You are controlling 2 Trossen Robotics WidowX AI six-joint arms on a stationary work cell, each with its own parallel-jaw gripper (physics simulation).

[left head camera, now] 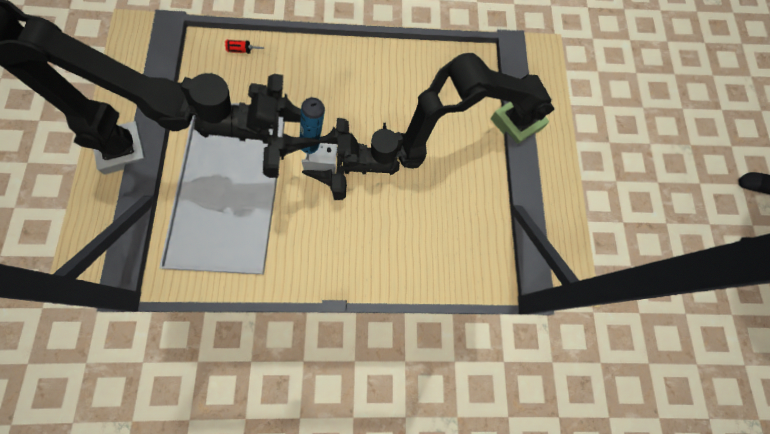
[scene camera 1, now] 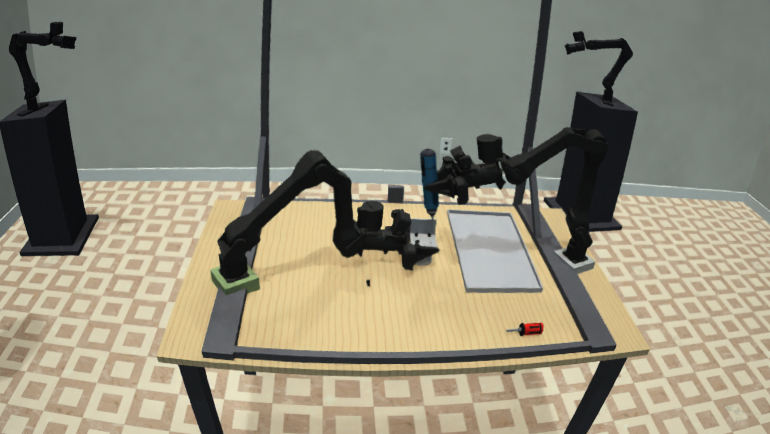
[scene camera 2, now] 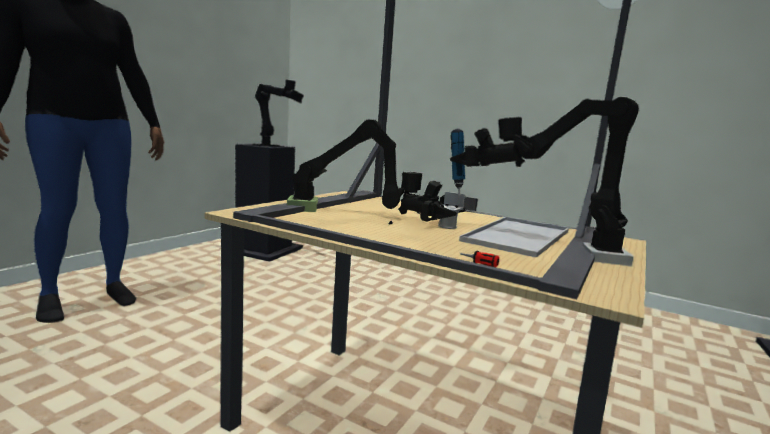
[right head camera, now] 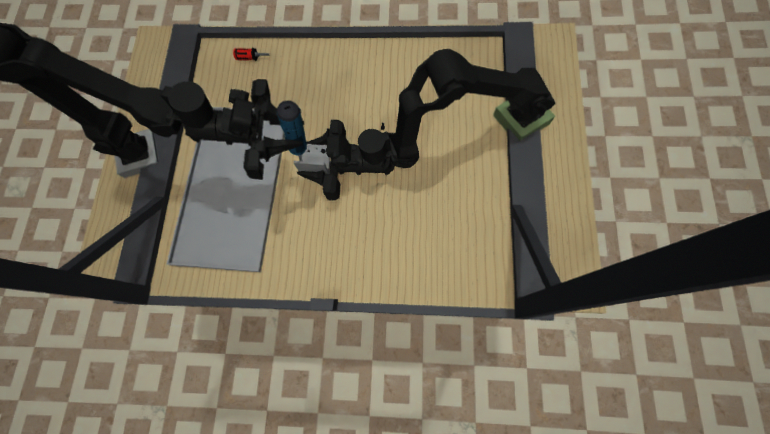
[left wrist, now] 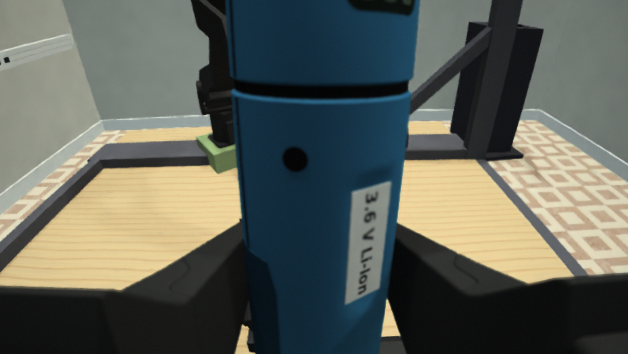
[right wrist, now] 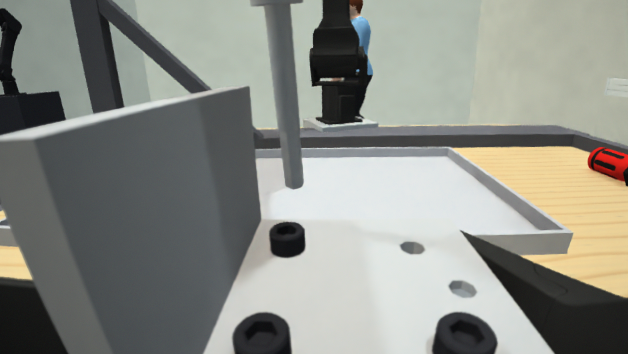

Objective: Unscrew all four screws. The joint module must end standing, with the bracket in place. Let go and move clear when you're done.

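Seen in the pictures: left gripper, fingertip midpoint: (left head camera: 320, 131) (scene camera 1: 423, 184) (scene camera 2: 452, 159) (right head camera: 303, 133) (left wrist: 315, 232); right gripper, fingertip midpoint: (left head camera: 303, 157) (scene camera 1: 437, 242) (scene camera 2: 460, 212) (right head camera: 299, 159) (right wrist: 343, 236); left arm's base at its link origin: (left head camera: 116, 144) (scene camera 1: 575, 256) (scene camera 2: 606, 248) (right head camera: 134, 150) (right wrist: 338, 120); right arm's base at its link origin: (left head camera: 522, 116) (scene camera 1: 233, 273) (scene camera 2: 303, 198) (right head camera: 525, 111) (left wrist: 229, 138).
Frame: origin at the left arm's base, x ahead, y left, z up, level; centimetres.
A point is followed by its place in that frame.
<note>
My left gripper (left head camera: 312, 129) {x 44.0, y -21.3, z 19.3 cm} (left wrist: 315, 232) {x 44.0, y -21.3, z 19.3 cm} is shut on the blue electric screwdriver (scene camera 1: 429, 177) {x 43.6, y -19.2, z 22.3 cm} (scene camera 2: 457, 153) {x 42.6, y -18.9, z 21.5 cm}, held upright, bit (right wrist: 287, 100) {x 40.9, y -19.7, z 7.9 cm} down. In the right wrist view the bit's tip hangs above the far-left screw (right wrist: 287, 240) {x 41.5, y -20.1, z 4.4 cm}, apart from it. Two nearer screws (right wrist: 262, 335) {x 44.1, y -21.3, z 4.1 cm} (right wrist: 465, 335) {x 45.5, y -17.9, z 4.1 cm} also sit in the bracket (right wrist: 350, 280) {x 43.0, y -19.0, z 3.8 cm} (scene camera 1: 423, 225) {x 42.2, y -21.7, z 6.5 cm}. Two holes show at its right side. The grey joint module (scene camera 1: 424, 259) {x 43.9, y -16.3, z -0.9 cm} (scene camera 2: 448, 221) {x 43.2, y -16.2, z -0.4 cm} stands upright under the bracket. My right gripper (scene camera 1: 428, 238) {x 39.6, y -17.6, z 2.8 cm} is shut on the joint module. A small black screw (right head camera: 382, 125) {x 61.6, y -12.8, z -2.2 cm} (scene camera 1: 368, 282) {x 61.7, y -13.0, z -2.1 cm} (scene camera 2: 390, 222) {x 61.6, y -12.6, z -2.0 cm} lies on the table.
A shallow grey tray (left head camera: 215, 242) {x 14.9, y -29.1, z -2.4 cm} (right head camera: 215, 242) {x 14.3, y -29.3, z -2.4 cm} (scene camera 1: 501, 289) {x 30.4, y 2.7, z -1.6 cm} lies beside the module, partly below the left arm. A red screwdriver (left head camera: 237, 46) {x 32.7, y 19.0, z -0.2 cm} (scene camera 1: 532, 328) {x 33.3, y 20.8, z -0.3 cm} (scene camera 2: 486, 258) {x 32.8, y 21.3, z -0.7 cm} lies near the table edge. Dark frame rails (left head camera: 334, 28) {x 58.3, y 17.9, z -0.7 cm} border the table.
</note>
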